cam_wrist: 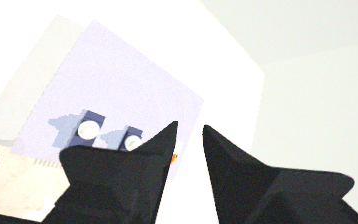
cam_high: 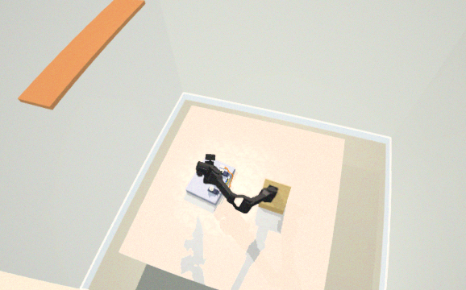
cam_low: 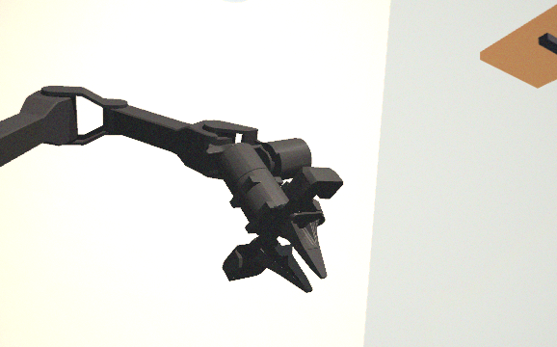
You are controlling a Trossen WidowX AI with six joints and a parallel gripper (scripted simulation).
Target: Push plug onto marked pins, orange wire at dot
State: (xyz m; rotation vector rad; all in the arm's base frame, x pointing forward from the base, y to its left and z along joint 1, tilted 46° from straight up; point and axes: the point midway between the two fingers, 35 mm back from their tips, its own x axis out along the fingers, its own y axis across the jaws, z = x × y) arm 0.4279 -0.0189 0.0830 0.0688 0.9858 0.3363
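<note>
Now: the blue band 12 cm behind my gripper tip, 2 cm to the right of it and 15 cm below it. The rest, counted from my gripper tip: black pin strip: 12 cm behind, 16 cm below; green band: 12 cm behind, 17 cm below.
</note>
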